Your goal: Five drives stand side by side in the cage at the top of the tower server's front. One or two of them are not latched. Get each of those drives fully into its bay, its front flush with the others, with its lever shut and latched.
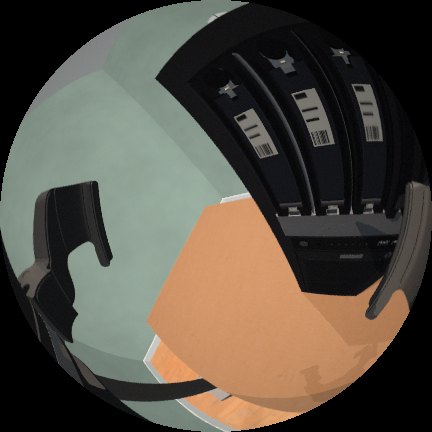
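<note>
The tower server (327, 275) stands at the upper right, with its drive cage in front of me. Three drives show side by side: a left one (255, 132), a middle one (312, 117) and a right one (367, 112). Each has a dark front with a white label and a grey catch near its top. Their levers look folded flat against the fronts, and their fronts look about level. The cage's far right part is dark and cut off, so the other drives cannot be made out. My gripper (209, 245) is open and empty, its right finger overlapping the server's right edge.
A grey strip (340, 226) runs under the drives, above the server's lower front panel. The orange-brown table top (225, 260) lies below and to the left of the server, with shadows at the lower right. Green walls stand behind.
</note>
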